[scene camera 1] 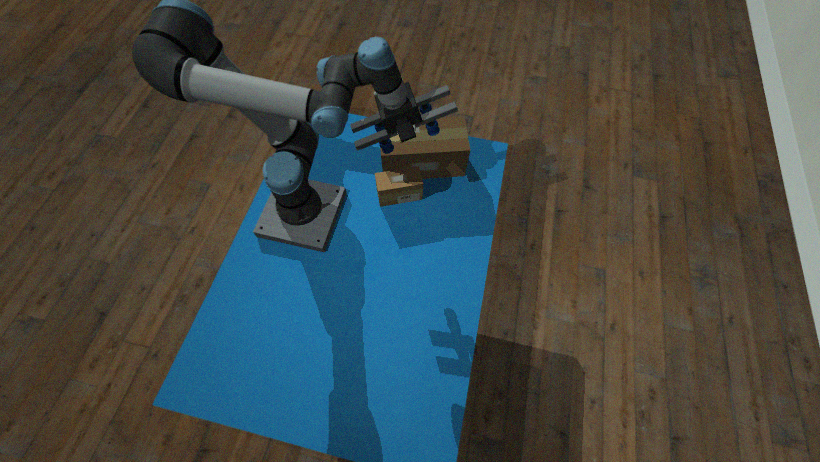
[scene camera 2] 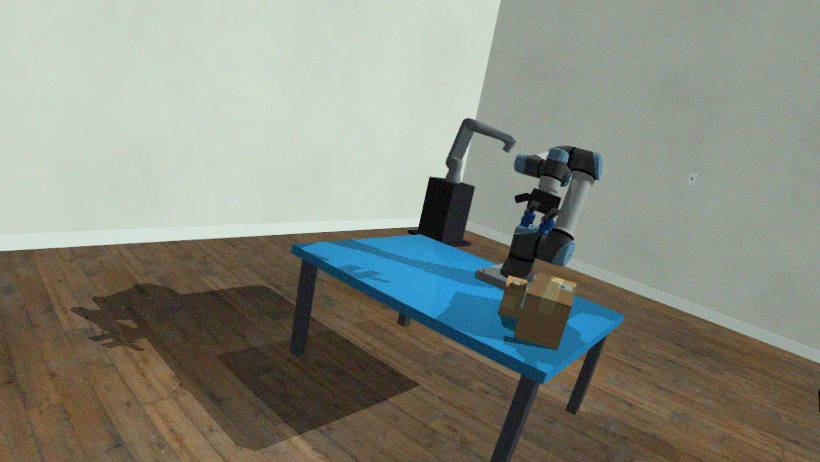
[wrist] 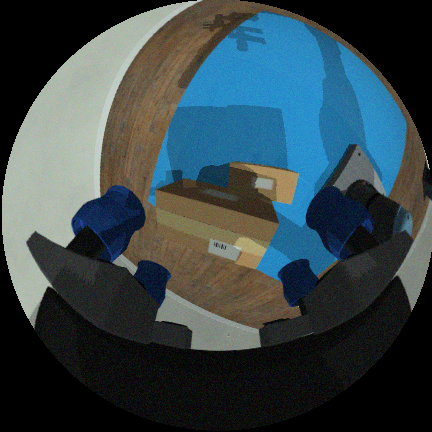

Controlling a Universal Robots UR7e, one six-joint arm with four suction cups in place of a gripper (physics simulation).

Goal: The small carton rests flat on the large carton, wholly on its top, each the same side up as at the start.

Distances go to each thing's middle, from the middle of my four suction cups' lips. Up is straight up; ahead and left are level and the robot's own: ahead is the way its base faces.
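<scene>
Small carton [scene camera 1: 404, 185]: 280 mm below my suction cup, 20 mm behind, 30 mm to the right. Large carton [scene camera 1: 446, 154]: 260 mm below my suction cup, 10 mm ahead, 140 mm to the left.
</scene>
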